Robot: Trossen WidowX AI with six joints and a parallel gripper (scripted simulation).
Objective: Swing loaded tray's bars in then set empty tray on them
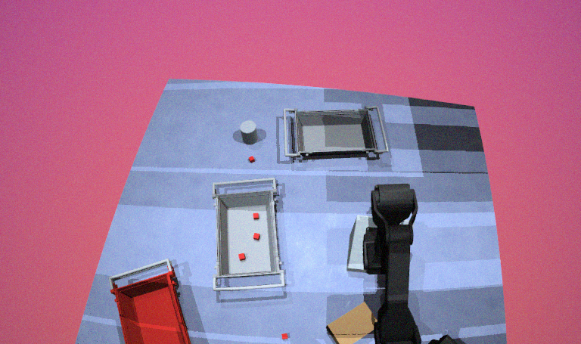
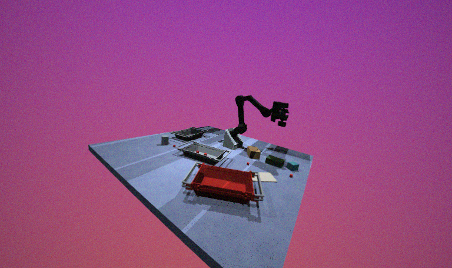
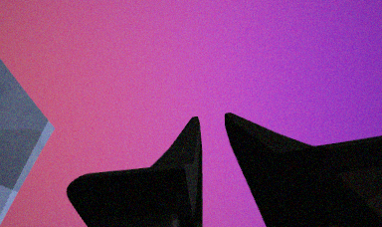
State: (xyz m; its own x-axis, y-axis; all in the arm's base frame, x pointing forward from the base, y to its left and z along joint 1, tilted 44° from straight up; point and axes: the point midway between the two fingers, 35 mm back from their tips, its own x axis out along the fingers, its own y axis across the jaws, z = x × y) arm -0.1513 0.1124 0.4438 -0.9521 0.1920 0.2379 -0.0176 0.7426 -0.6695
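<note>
My gripper tip is 49 cm short of the flat tan sheet, 1 cm to the right of it and 36 cm above it. Round my gripper tip: green box: 22 cm ahead, 2 cm to the left, 34 cm below; teal box: 21 cm ahead, 14 cm to the left, 34 cm below; tan box: 22 cm ahead, 16 cm to the right, 33 cm below.
</note>
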